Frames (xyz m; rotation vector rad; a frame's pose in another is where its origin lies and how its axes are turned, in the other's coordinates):
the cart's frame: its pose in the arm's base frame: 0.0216 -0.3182 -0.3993 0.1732 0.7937 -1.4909
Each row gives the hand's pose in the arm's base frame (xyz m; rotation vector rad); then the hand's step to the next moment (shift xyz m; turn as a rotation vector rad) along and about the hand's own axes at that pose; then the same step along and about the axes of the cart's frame.
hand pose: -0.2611 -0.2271 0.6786 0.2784 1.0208 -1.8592
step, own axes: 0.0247 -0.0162 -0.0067 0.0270 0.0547 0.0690
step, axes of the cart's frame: 0.0150 -0.0229 -0.0130 0.0600 0.0347 0.0606
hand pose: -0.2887 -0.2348 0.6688 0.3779 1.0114 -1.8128
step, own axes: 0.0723 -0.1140 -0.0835 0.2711 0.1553 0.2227
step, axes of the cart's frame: 0.0089 -0.1158 -0.1082 0.3553 0.0422 0.1385
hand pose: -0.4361 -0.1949 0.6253 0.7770 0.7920 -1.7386
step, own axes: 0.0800 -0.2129 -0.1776 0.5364 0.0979 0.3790
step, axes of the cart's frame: -0.0273 -0.1189 -0.2615 0.6437 -0.0800 0.1423
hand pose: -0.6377 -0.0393 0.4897 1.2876 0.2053 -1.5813
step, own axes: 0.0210 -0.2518 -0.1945 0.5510 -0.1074 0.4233
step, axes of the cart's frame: -0.0623 0.0355 -0.3107 0.6694 -0.2143 -0.0179
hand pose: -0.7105 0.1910 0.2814 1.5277 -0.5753 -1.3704
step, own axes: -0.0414 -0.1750 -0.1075 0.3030 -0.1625 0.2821
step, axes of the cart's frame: -0.0426 0.1123 -0.1717 0.4028 -0.1502 -0.1141
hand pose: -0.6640 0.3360 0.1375 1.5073 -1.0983 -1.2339
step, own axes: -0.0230 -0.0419 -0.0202 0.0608 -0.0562 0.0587
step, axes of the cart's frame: -0.0113 0.0359 -0.0358 0.0896 -0.0209 -0.0429
